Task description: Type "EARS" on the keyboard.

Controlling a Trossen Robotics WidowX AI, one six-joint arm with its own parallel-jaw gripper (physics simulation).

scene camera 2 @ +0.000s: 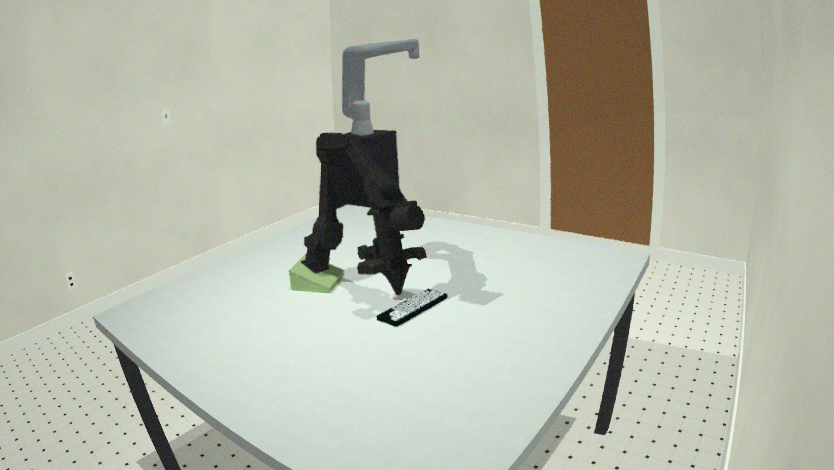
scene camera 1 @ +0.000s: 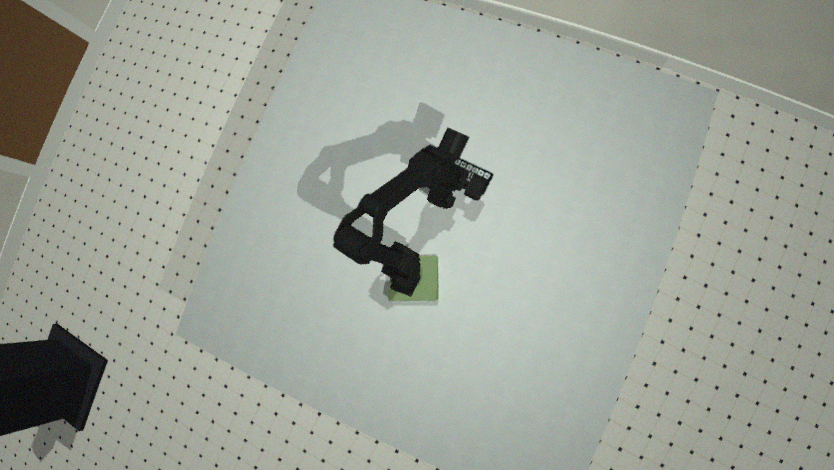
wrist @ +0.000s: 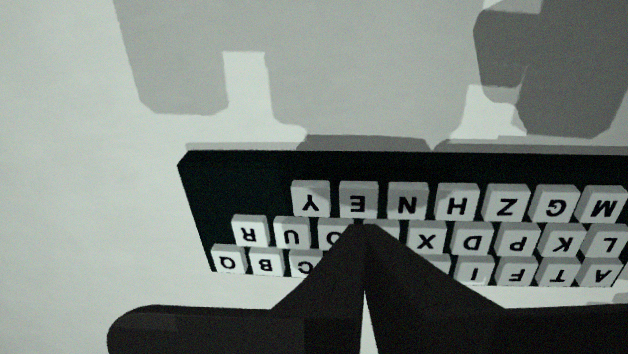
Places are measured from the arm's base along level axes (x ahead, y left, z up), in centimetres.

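Where they show: gripper, fingertip midpoint: (scene camera 2: 398, 294) (scene camera 1: 459, 177) (wrist: 361, 237); arm's base, link origin: (scene camera 2: 315, 265) (scene camera 1: 405, 282).
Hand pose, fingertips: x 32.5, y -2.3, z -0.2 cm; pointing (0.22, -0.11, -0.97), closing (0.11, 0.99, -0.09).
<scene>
Things, the pixels of their top centre, and the offset from my fingertips. Level surfaces: height alone.
- black keyboard, top centre: (wrist: 415, 241) (scene camera 2: 412, 302) (scene camera 1: 457, 168) dx +2.6, dy +2.0, dz -2.5 cm
- E key, top centre: (wrist: 358, 204) dx +0.6, dy -0.2, dz -2.5 cm
- R key, top centre: (wrist: 249, 235) dx +2.1, dy -5.0, dz -2.5 cm
- pale table, surface height: dz -4.3 cm
The black keyboard (scene camera 2: 411, 307) (wrist: 240, 177) with white letter keys lies on the table, partly hidden under the arm in scene camera 1. In the wrist view its letters are upside down. The E key (wrist: 358, 200) is in the top row, the R key (wrist: 249, 232) at the left of the middle row, and the A key (wrist: 600, 275) at the right of the bottom row. I cannot make out an S key; fingers cover some keys. My gripper (scene camera 2: 398, 291) (wrist: 361, 237) is shut and empty. Its tips overlap the middle row, just below E in the wrist view; the gap above the keys is unclear.
A green wedge block (scene camera 1: 430, 280) (scene camera 2: 315, 280) sits under the arm's base on the pale table (scene camera 1: 554, 321) (scene camera 2: 350, 379). In scene camera 2, a grey jointed arm (scene camera 2: 353, 81) and a dark panel (scene camera 2: 382, 169) stand behind my arm.
</scene>
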